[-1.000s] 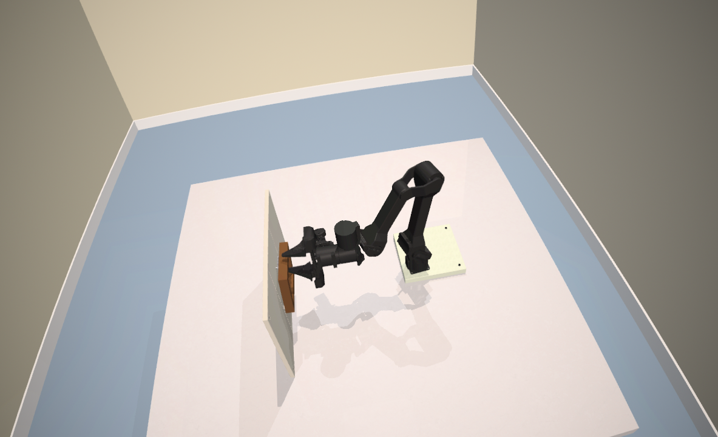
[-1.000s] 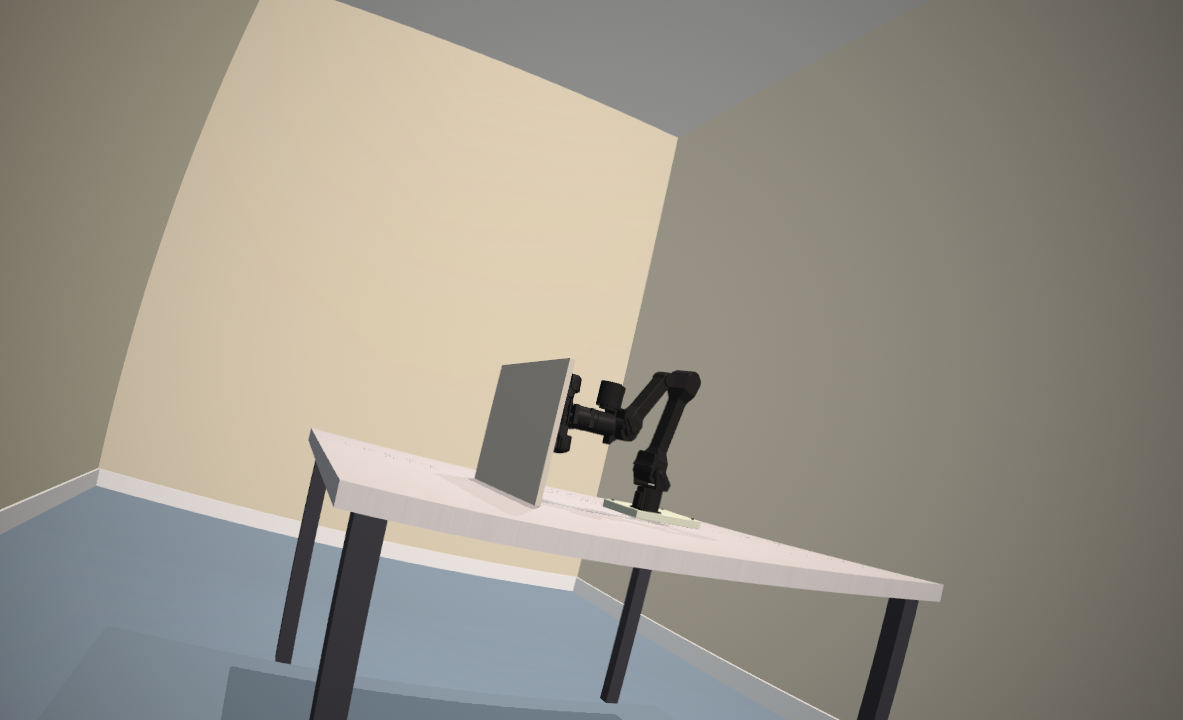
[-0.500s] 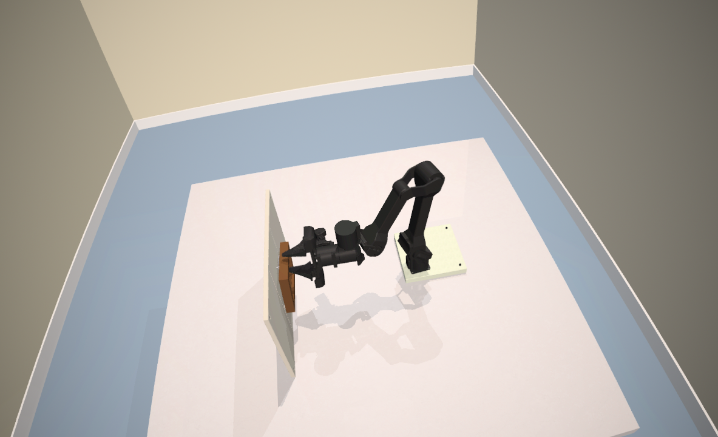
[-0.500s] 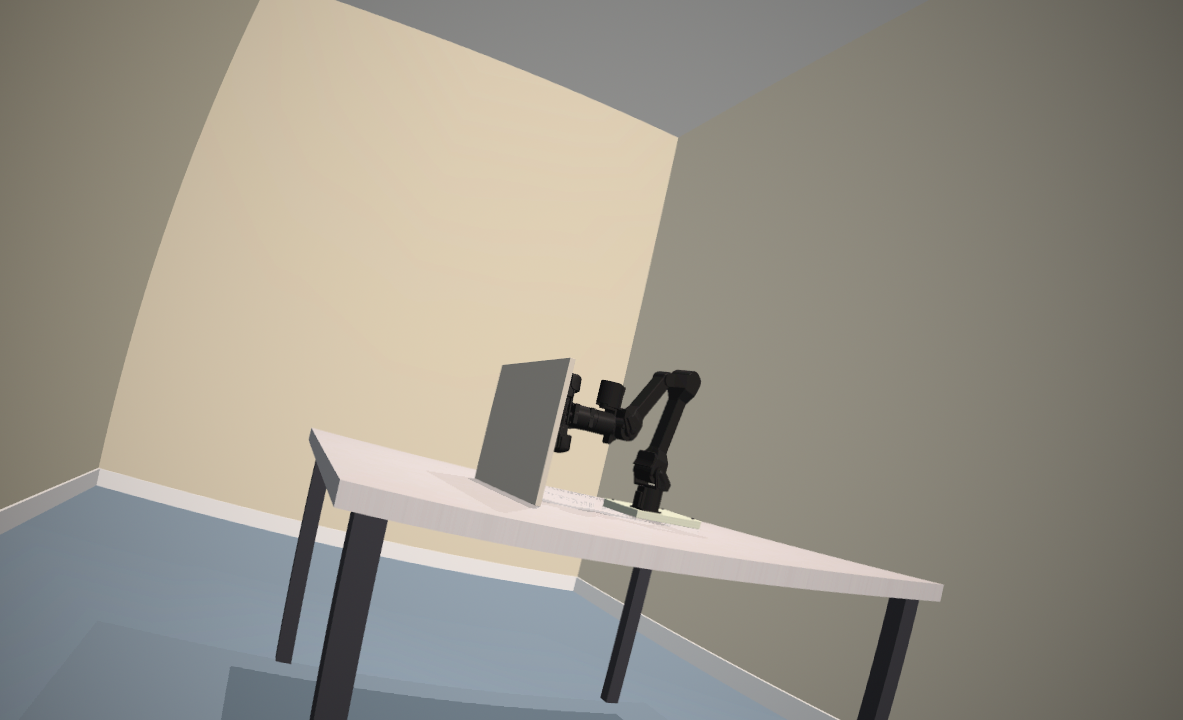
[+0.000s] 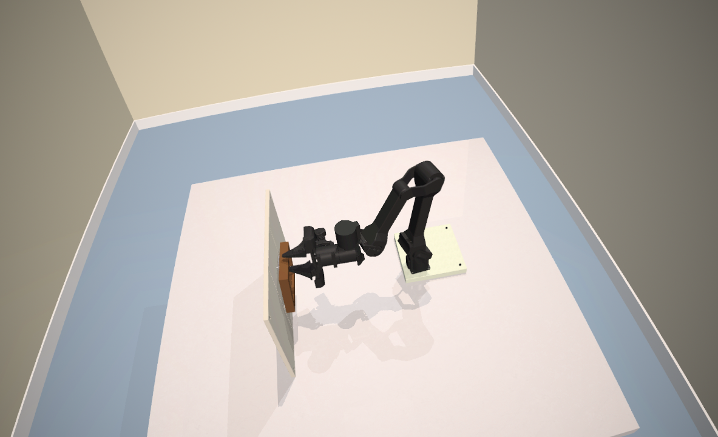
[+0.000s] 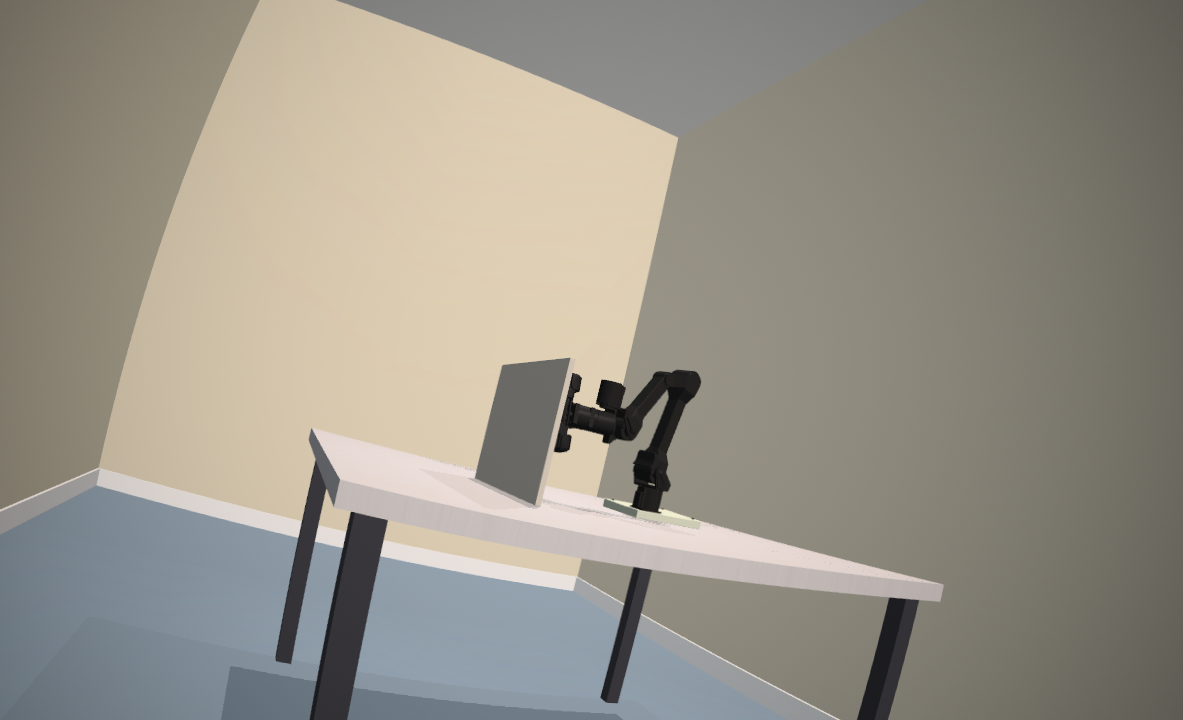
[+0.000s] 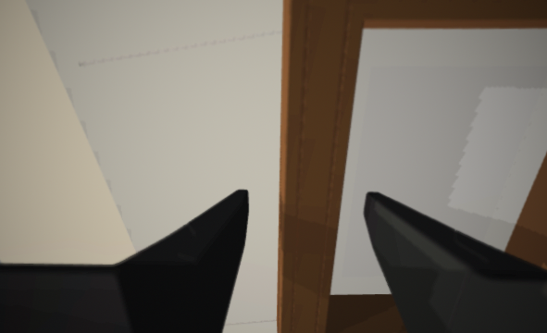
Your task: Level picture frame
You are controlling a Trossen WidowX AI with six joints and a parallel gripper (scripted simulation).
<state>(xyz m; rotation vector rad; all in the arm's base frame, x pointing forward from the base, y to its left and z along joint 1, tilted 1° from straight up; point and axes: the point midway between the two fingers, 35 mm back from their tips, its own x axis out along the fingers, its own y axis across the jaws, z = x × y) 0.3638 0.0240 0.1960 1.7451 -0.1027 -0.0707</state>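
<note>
Right now my gripper tip is 10 mm short of the picture frame, 10 mm to the right of it and 50 mm above it. The rest, counted from my gripper tip: grey panel: 20 mm ahead, 10 mm to the left, 60 mm below.
</note>
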